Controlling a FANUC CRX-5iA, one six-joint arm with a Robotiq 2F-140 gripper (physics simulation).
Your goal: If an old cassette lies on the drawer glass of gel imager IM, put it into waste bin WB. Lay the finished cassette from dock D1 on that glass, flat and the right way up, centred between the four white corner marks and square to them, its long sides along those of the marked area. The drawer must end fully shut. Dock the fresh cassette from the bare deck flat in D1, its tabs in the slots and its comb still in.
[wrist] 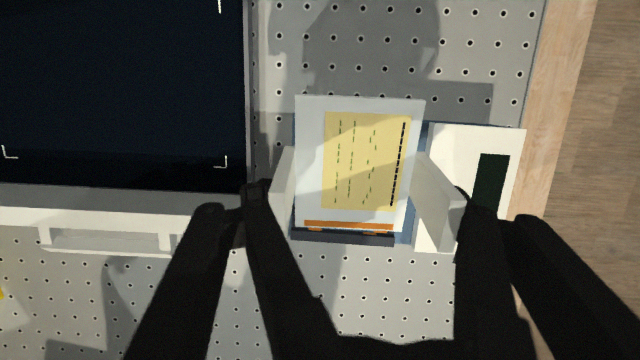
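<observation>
The finished cassette [308, 160], a pale plate with a yellow banded gel and an orange strip at its near end, is between the pads of my gripper [352, 169], held by its long sides, gel face up. My gripper is shut on it. The cassette hangs over dock D1 [342, 237], whose blue base and dark front bar show around it; the gap below it is hard to judge. The dark drawer glass [120, 90] of imager IM lies at the left, with three white corner marks in view; no cassette shows on its visible part. Bin WB and the fresh cassette do not show.
The drawer's white front with its handle [105, 249] is at the lower left. A white housing [515, 150] with a dark panel stands right of the cassette, close to the right finger. The perforated deck [375, 25] ends at a wooden edge [557, 100] on the right.
</observation>
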